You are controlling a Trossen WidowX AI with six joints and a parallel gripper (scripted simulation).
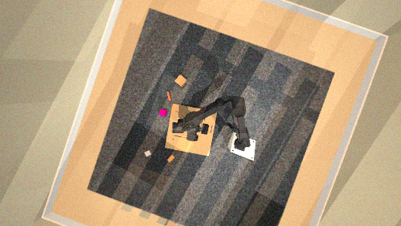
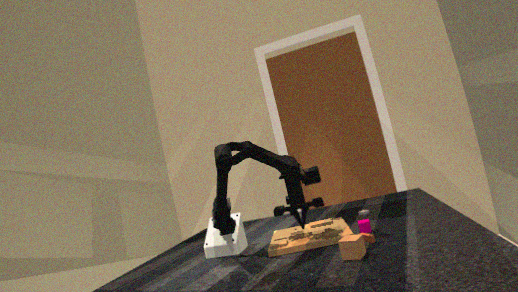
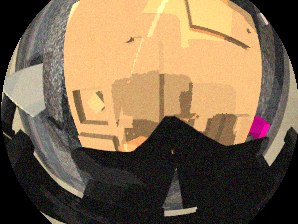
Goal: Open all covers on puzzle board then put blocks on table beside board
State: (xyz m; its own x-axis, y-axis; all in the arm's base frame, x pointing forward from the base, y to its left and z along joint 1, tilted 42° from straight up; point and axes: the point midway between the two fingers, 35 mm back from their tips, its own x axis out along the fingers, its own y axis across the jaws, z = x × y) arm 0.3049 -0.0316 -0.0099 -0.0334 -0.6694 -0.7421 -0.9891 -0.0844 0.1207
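My gripper tip is 10 mm short of the tan wooden puzzle board, 30 mm to the right of it and 30 mm above it. The rest, counted from my gripper tip: tan cube: 170 mm ahead, 240 mm to the right, 20 mm below; magenta block: 220 mm ahead, 10 mm to the right, 30 mm below; orange block: 220 mm ahead, 130 mm to the right, 30 mm below.
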